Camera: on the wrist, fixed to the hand. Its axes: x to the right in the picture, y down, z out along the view.
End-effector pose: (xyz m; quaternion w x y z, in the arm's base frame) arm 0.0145 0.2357 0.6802 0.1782 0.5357 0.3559 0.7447
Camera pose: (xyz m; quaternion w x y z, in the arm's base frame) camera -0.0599 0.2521 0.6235 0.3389 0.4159 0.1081 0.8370
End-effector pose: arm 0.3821 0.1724 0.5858 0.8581 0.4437 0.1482 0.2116
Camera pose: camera 0.3635 0.1918 0.4948 0.9522 0.1307 0.1091 0.2534
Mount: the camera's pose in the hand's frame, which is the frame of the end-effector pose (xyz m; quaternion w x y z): -0.0005 -0.0607 -0.0730 0.9450 -0.3248 0.0373 -0.0131
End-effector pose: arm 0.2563 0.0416 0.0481 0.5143 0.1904 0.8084 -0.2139
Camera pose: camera 0.1697 0.0304 0.0854 0.5149 0.0103 0.8550 0.0608
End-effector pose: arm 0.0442 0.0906 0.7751 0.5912 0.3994 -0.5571 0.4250
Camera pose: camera 0.1250 0.1402 0.7703 0.7147 0.1768 -0.6372 0.2278
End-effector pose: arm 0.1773 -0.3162 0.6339 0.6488 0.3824 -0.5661 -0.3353
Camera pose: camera 0.2494 -0.3366 0.5756 0.7540 0.1705 -0.3968 -0.4949
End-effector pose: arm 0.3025 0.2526 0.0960 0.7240 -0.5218 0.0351 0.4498
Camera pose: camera 0.3745 0.1917 0.1071 0.5193 -0.7455 -0.0928 0.4075
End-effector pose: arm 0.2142 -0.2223 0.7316 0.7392 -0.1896 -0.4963 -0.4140
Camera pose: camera 0.2076 -0.3081 0.6914 0.6500 -0.3973 -0.3094 -0.5691
